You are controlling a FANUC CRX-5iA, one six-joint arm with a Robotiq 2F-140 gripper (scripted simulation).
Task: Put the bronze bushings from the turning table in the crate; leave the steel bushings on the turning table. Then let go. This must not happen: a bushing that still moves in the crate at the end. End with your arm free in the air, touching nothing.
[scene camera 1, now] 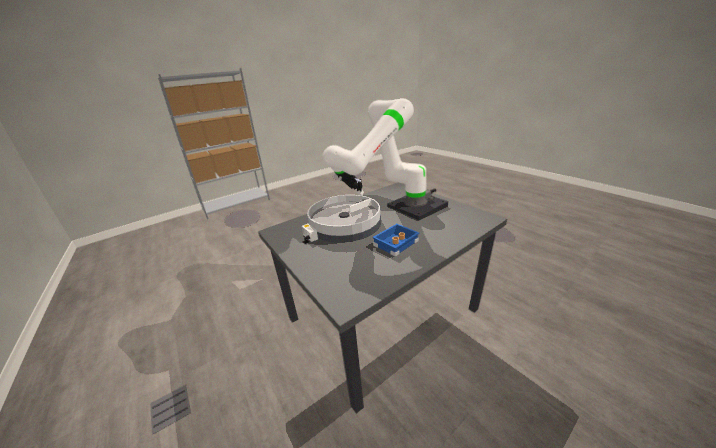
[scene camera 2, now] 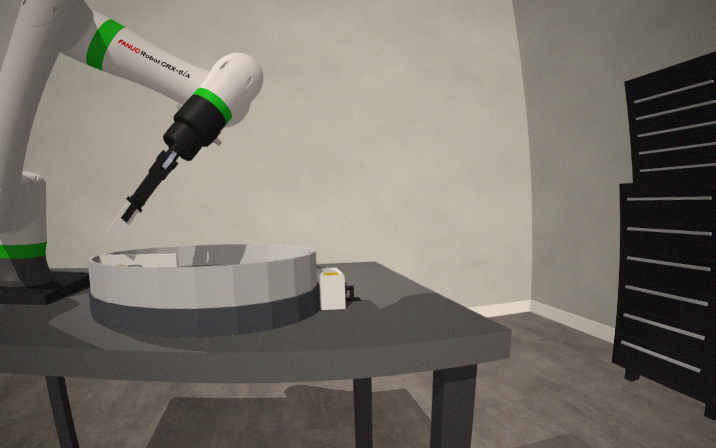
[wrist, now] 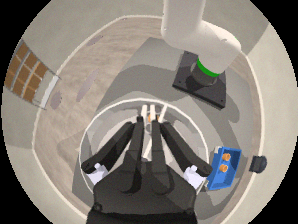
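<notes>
There is my own gripper point(scene camera 2: 112, 235), which I can see from out in the scene. I also see my gripper point(wrist: 148, 110).
</notes>
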